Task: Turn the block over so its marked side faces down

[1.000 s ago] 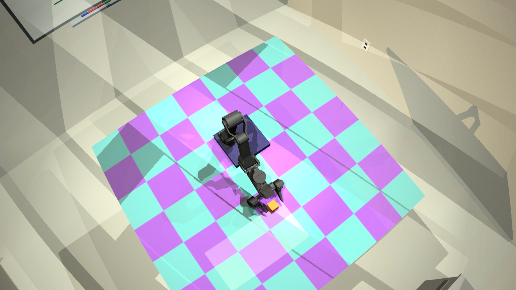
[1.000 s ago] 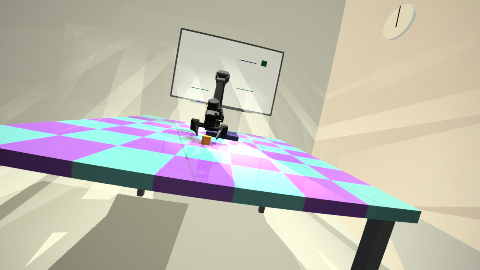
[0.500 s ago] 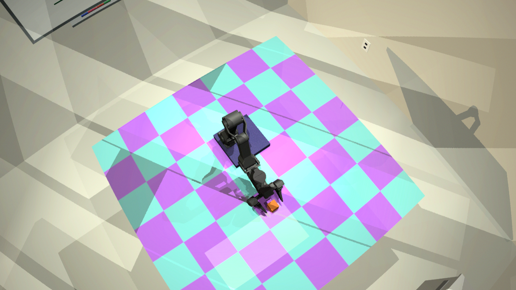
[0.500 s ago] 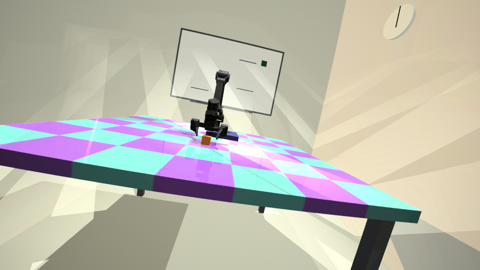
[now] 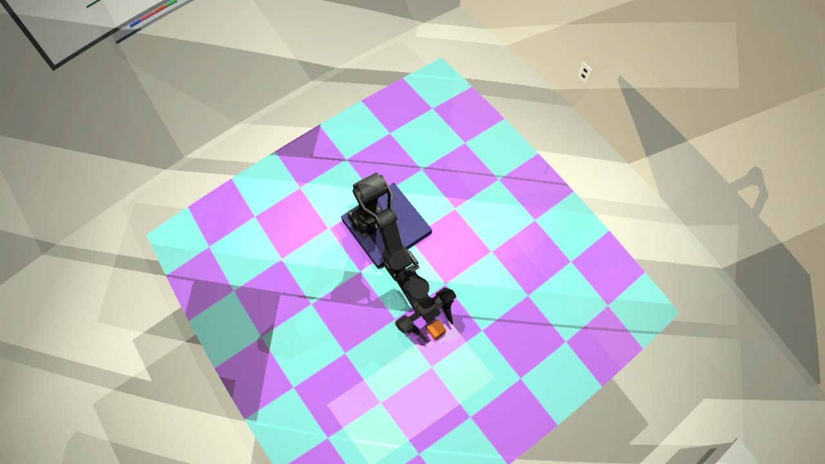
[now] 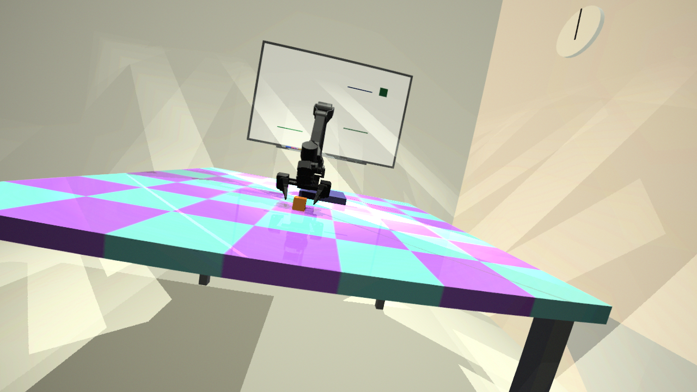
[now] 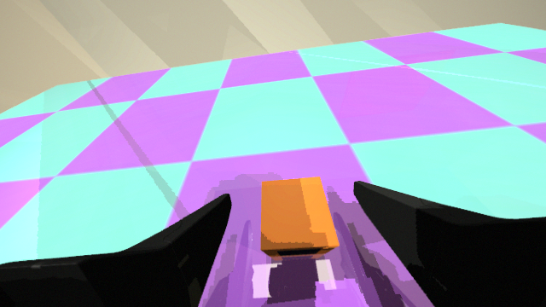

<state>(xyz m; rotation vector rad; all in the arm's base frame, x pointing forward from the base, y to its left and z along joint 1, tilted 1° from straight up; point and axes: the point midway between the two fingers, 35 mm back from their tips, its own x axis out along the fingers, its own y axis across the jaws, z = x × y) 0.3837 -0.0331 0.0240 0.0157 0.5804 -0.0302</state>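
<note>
Now: the orange block 20 mm behind my gripper tip and 10 mm below it.
</note>
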